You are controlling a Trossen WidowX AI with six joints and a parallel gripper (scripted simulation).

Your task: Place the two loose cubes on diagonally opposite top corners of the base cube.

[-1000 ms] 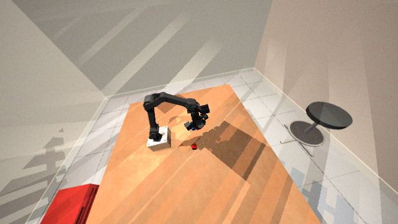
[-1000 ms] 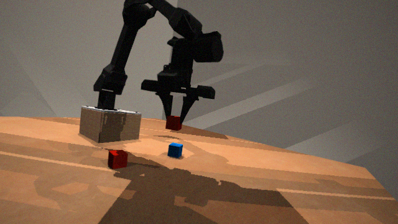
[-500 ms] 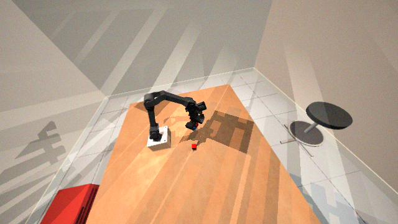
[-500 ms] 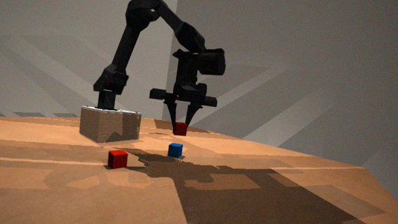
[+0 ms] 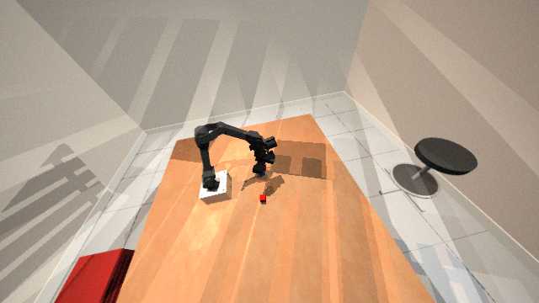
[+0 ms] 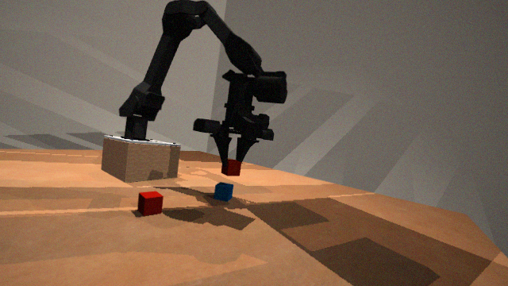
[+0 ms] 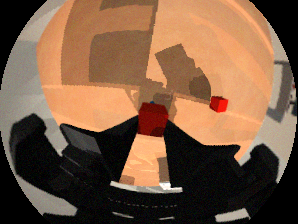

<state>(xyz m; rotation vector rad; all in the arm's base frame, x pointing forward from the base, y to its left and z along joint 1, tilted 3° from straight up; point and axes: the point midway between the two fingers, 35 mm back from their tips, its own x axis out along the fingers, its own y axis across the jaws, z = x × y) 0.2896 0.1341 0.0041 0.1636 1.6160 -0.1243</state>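
Right now the blue cube is 20 mm behind my gripper tip and 70 mm below it.
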